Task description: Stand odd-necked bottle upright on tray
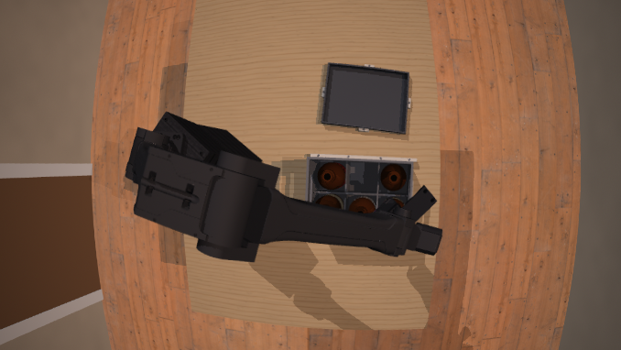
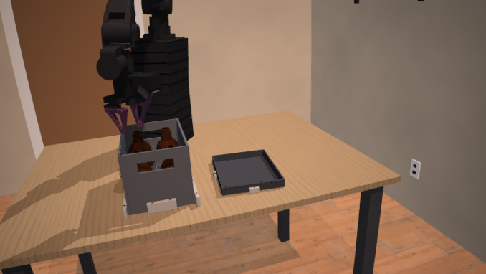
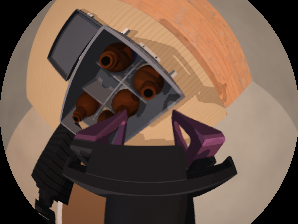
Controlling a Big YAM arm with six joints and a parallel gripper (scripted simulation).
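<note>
My hand is 15 cm above the grey crate, 10 cm past it and 4 cm to the right of it. From my hand the other things lie so: dark tray (32 cm to the left, 22 cm below, 12 cm behind).
</note>
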